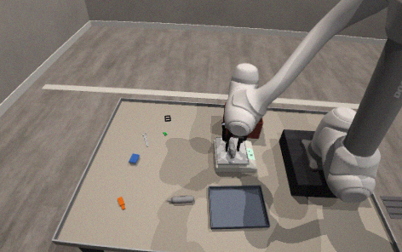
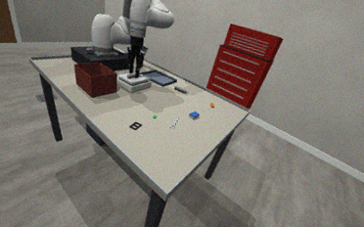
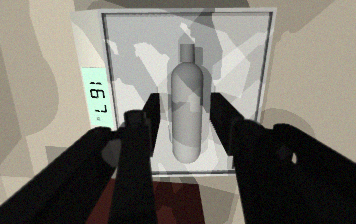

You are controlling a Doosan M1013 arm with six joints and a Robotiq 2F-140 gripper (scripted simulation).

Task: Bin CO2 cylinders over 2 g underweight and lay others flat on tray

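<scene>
Right now the scale plate is 50 mm below my hand. The rest, counted from my hand: grey CO2 cylinder: 30 mm below, 20 mm to the left; red scrap bin: 220 mm to the right, 70 mm below, 60 mm behind; white scale: 60 mm below, 10 mm behind.
</scene>
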